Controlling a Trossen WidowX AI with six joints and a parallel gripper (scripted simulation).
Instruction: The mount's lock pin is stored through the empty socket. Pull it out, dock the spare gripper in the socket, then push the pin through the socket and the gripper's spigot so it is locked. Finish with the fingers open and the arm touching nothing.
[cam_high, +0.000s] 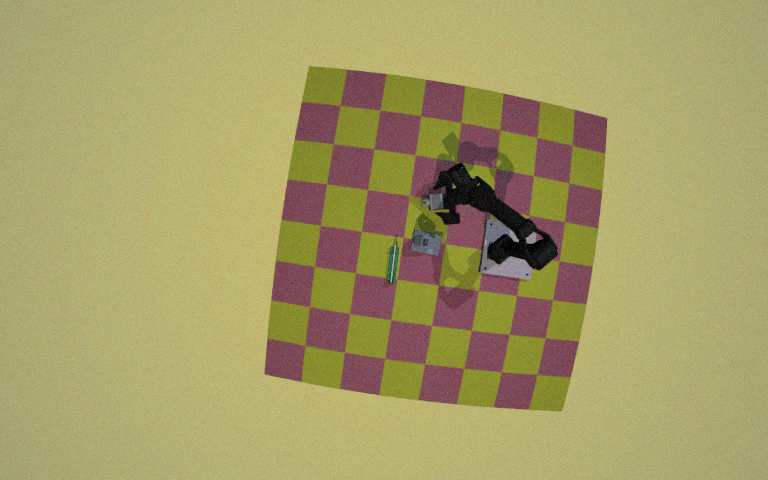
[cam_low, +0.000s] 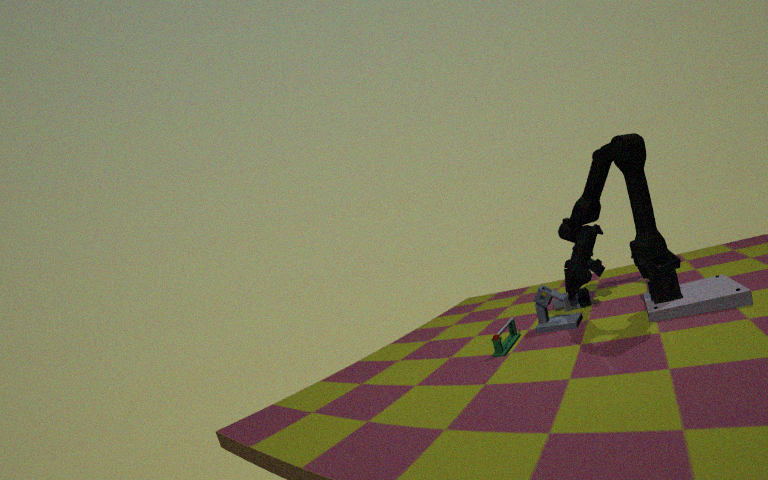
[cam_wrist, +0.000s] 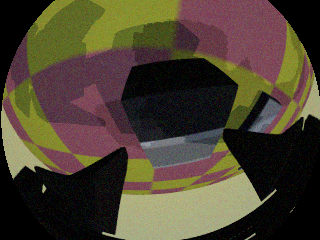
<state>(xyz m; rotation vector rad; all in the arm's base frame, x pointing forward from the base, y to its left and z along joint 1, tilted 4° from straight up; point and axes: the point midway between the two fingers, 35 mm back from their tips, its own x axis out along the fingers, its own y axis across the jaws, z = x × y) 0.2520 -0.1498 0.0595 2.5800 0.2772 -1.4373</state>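
Now: gripper tip 10 mm past the spare gripper and 10 mm above it. Round my gripper tip: green cradle: 120 mm ahead, 270 mm to the left, 10 mm below; mount: 20 mm ahead, 160 mm to the left, 20 mm above.
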